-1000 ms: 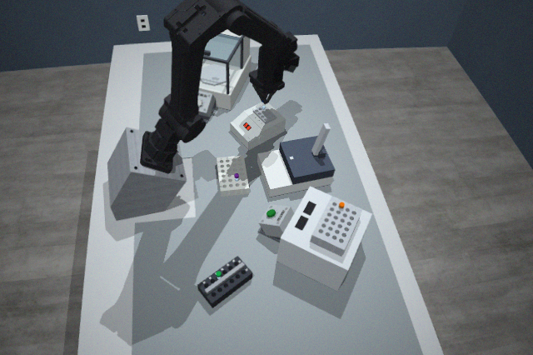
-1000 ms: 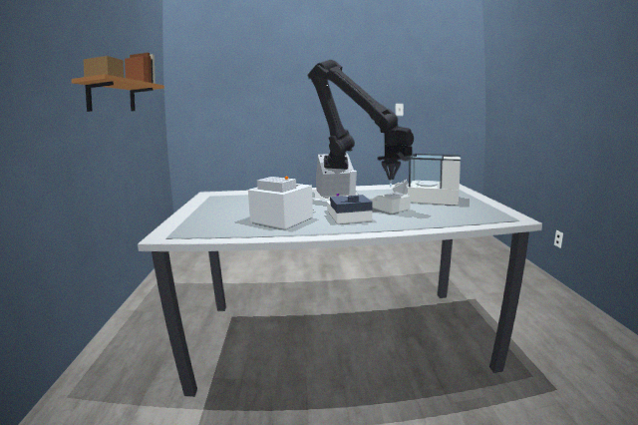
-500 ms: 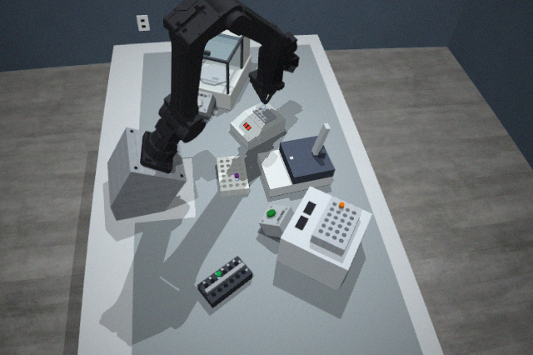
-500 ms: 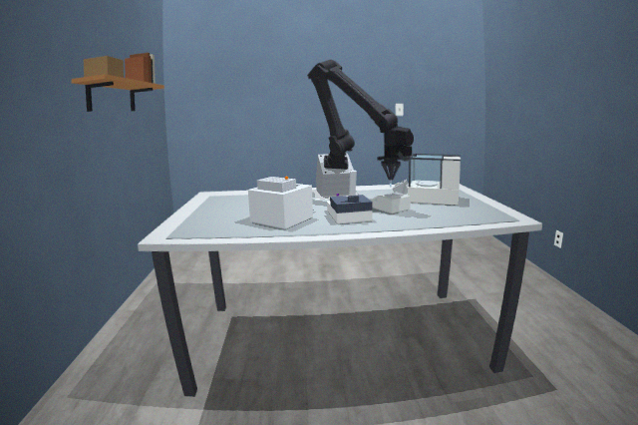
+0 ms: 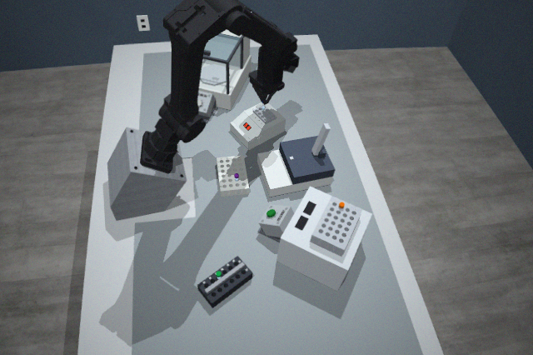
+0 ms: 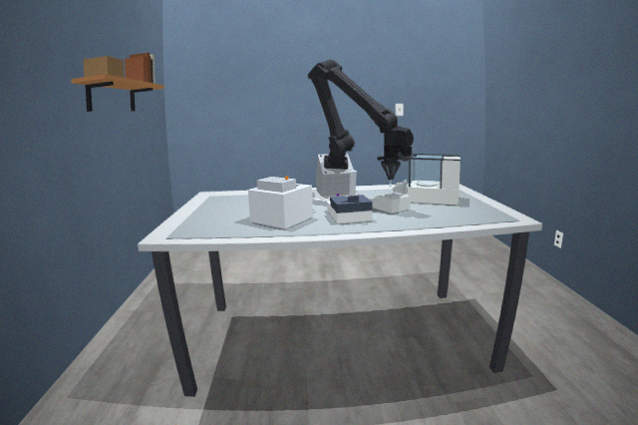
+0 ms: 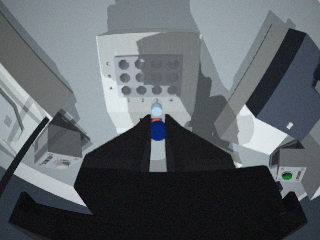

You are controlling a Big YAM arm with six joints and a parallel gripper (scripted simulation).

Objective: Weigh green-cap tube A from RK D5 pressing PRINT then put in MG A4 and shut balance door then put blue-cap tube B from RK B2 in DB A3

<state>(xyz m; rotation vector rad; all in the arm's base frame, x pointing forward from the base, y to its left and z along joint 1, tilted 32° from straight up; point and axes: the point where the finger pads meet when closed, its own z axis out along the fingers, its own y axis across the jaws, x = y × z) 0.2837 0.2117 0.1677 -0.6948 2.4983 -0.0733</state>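
My hand is 20 mm above the tube B. Also, from my hand: white tube rack (110 mm behind, 200 mm to the right, 120 mm below); then balance door (170 mm behind, 180 mm to the left, 70 mm above); then dry block DB (20 mm behind, 110 mm below).
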